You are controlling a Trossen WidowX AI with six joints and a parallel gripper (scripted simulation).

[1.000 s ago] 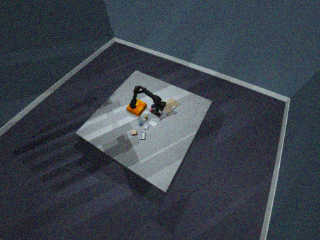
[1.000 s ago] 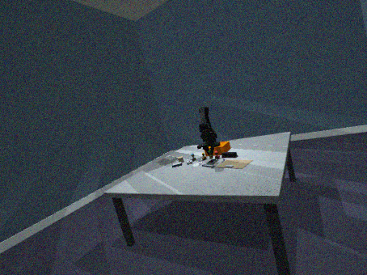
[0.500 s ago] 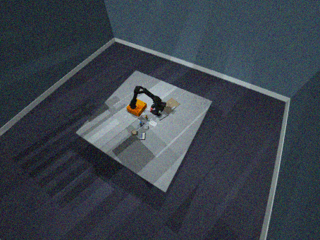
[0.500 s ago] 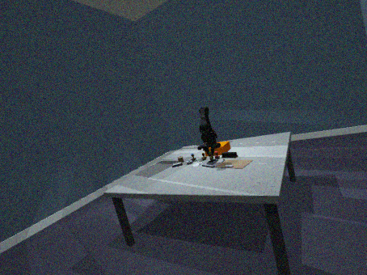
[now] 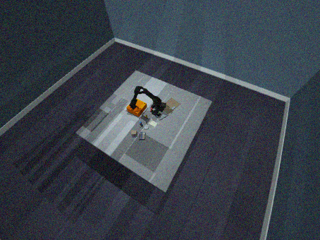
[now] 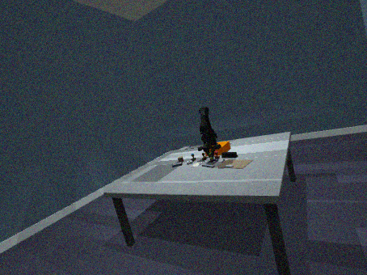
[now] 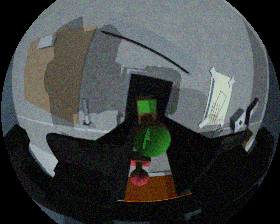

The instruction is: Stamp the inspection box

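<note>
Right now the dark rectangular pad is 4 cm below my gripper tip. From my gripper tip the other things lie so: white card 14 cm to the right, 5 cm below, 3 cm ahead; green-knob stamp right at my gripper tip; red-knobbed stamp 10 cm behind, 2 cm below.
</note>
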